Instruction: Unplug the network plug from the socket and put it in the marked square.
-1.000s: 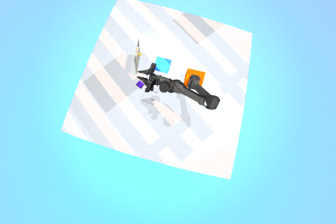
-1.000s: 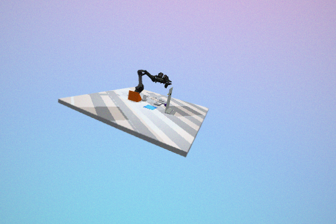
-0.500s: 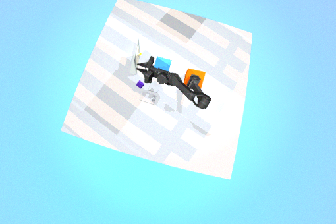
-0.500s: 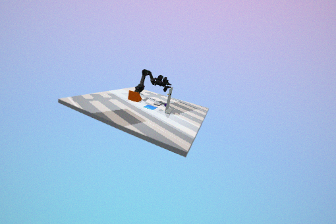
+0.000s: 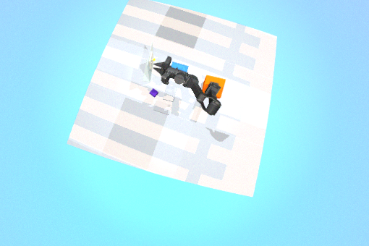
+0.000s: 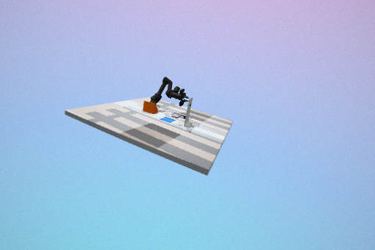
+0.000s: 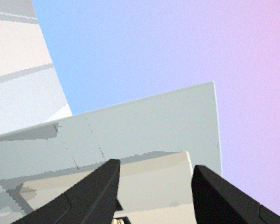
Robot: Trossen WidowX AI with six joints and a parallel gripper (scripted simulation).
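Right now my gripper tip is 30 mm short of the yellow network plug, 60 mm to the left of it and 40 mm above it. The rest, counted from my gripper tip: blue marked square: 140 mm behind, 110 mm to the right, 230 mm below; then purple cube: 20 mm behind, 90 mm to the left, 220 mm below; then cream panel: 50 mm ahead, 60 mm to the right, 110 mm below.
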